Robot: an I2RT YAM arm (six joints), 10 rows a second.
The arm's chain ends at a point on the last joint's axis. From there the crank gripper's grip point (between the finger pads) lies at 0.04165 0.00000 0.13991 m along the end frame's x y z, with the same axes.
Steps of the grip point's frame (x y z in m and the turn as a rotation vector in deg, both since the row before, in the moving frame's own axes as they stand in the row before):
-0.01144 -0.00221 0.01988 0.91 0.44 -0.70
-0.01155 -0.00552 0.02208 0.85 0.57 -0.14
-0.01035 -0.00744 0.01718 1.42 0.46 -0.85
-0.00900 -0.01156 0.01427 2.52 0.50 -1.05
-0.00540 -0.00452 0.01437 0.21 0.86 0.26
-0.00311 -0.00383 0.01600 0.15 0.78 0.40
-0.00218 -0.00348 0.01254 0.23 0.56 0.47
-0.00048 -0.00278 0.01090 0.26 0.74 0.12
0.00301 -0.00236 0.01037 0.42 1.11 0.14
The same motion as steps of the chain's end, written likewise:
-0.01250 0.00052 0.02023 0.91 0.44 -0.70
-0.01294 -0.00334 0.02252 0.85 0.57 -0.14
-0.01144 -0.00335 0.01757 1.42 0.46 -0.85
-0.01016 -0.00464 0.01479 2.52 0.50 -1.05
-0.00750 -0.00420 0.01501 0.21 0.86 0.26
-0.00501 -0.00376 0.01658 0.15 0.78 0.40
-0.00355 -0.00327 0.01295 0.23 0.56 0.47
-0.00228 -0.00224 0.01145 0.26 0.74 0.12
0.00031 -0.00144 0.01121 0.42 1.11 0.14

